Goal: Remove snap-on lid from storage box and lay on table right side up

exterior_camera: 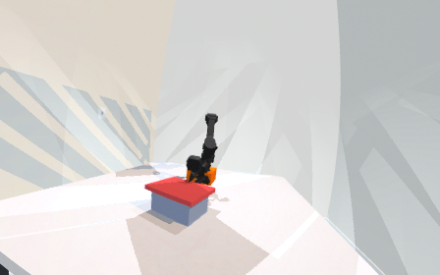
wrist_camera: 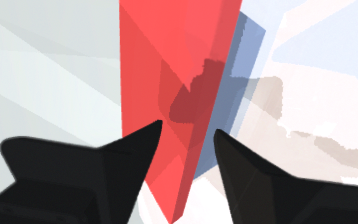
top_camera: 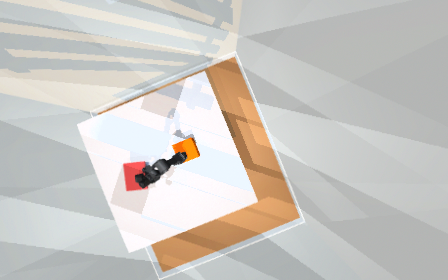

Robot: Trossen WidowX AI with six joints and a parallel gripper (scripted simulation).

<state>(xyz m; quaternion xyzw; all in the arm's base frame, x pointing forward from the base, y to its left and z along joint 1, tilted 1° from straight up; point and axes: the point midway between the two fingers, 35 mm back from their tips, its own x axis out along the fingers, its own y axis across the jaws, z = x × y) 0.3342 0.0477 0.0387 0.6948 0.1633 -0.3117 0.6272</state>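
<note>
Right now the red lid is 8 cm ahead of my gripper tip and 2 cm to the right of it. From my gripper tip the other things lie so: storage box: 8 cm ahead, 5 cm below, 2 cm to the right.
</note>
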